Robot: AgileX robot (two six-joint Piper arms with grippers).
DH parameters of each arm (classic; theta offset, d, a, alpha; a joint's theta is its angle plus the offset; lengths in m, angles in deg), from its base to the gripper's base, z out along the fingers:
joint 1: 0 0.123 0 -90
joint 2: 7.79 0 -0.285 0
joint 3: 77.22 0 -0.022 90
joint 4: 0 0.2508 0 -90
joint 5: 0 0 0.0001 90
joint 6: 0 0.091 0 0
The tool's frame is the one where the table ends.
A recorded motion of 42 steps. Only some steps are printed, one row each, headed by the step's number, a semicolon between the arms.
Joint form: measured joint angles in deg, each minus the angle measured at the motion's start. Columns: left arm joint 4, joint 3, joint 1, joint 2, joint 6, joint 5; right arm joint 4, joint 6, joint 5, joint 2, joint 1, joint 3.
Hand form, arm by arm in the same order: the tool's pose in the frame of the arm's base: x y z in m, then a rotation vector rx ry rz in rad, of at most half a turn. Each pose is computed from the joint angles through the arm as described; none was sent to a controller.
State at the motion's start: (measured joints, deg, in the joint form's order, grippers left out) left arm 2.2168 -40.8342 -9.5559 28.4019 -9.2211 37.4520; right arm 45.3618 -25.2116 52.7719 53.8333 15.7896 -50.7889
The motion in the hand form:
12: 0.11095 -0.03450 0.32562 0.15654 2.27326 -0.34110; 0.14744 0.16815 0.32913 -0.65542 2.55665 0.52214
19: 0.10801 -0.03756 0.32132 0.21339 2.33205 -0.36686; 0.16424 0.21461 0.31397 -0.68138 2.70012 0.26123
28: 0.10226 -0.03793 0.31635 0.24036 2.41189 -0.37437; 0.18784 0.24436 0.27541 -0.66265 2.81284 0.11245
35: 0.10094 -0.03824 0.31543 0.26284 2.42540 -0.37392; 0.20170 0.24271 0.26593 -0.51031 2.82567 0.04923
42: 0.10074 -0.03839 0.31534 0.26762 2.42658 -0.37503; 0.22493 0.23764 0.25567 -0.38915 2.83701 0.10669
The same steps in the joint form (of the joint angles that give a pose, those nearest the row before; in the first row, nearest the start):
12: -15.42 0.00 0.00 9.54 11.75 11.15; -40.06 41.58 0.23 12.38 31.24 -7.15
19: -17.62 0.00 0.00 9.99 14.52 14.73; -50.44 52.56 8.13 25.29 38.28 -16.17
28: -17.74 0.00 0.00 9.99 14.73 19.52; -52.14 55.41 9.01 36.12 38.42 -19.55
35: -17.96 0.00 0.00 9.99 15.62 20.54; -55.60 61.57 8.30 38.22 37.06 -19.76
42: -18.08 0.00 0.00 9.99 15.85 20.67; -53.75 61.80 4.16 40.36 32.74 -19.90

